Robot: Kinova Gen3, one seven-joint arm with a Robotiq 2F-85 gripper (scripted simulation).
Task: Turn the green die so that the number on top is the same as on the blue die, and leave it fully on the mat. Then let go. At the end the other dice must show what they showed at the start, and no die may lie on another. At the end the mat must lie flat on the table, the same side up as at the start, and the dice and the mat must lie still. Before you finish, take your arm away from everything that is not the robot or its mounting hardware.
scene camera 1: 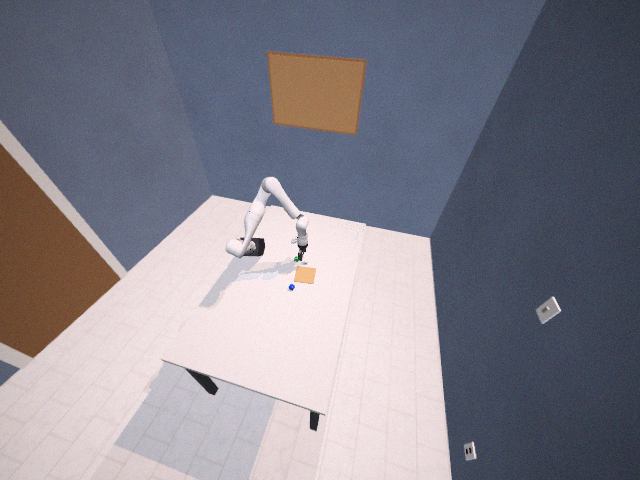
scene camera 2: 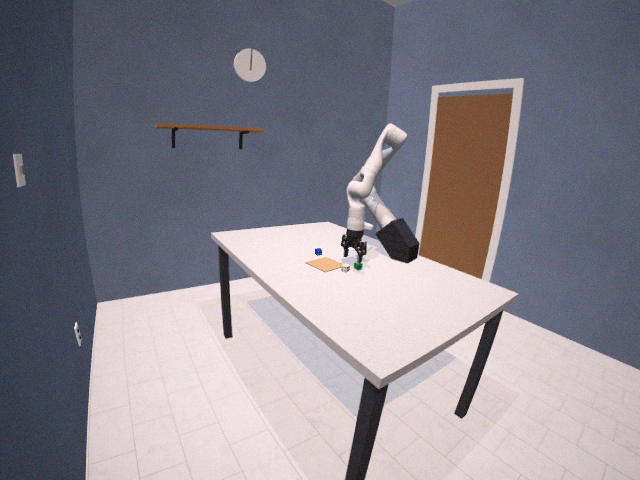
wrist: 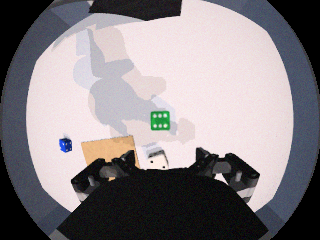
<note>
I see my gripper [wrist: 165,156] and a tan mat [wrist: 108,149].
</note>
